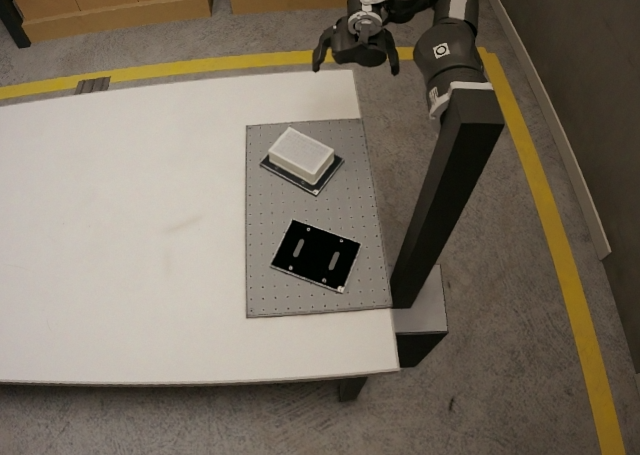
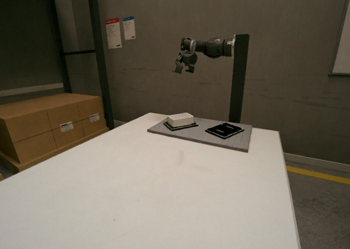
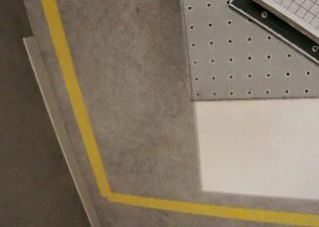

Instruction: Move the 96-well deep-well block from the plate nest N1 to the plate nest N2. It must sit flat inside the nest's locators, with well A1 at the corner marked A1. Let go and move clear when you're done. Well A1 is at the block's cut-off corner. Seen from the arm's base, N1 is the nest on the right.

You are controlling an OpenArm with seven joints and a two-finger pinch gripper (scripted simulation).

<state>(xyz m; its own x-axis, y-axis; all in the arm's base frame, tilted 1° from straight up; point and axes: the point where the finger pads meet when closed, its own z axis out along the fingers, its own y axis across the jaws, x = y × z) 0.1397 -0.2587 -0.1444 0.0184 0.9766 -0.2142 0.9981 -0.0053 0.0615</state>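
Now: the white deep-well block 110 mm ahead of my hand, 50 mm to the left of it and 240 mm below it. Also, from my hand: nest 80 mm ahead, 290 mm to the left, 260 mm below.
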